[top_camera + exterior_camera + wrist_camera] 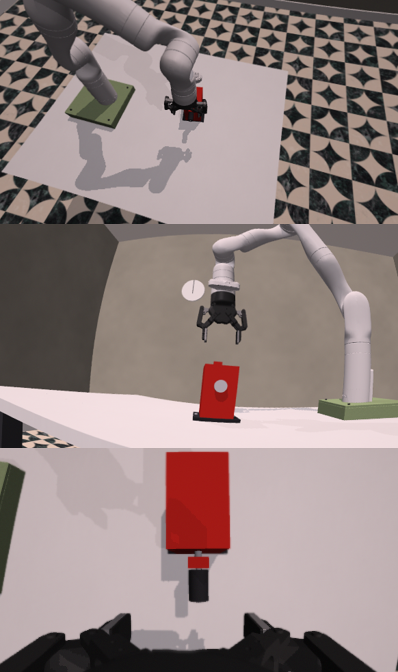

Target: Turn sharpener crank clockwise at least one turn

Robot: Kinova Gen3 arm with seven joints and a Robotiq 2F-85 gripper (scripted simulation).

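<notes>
Right now my hand is 80 mm above the black crank knob and 20 mm to the right of it.
</notes>
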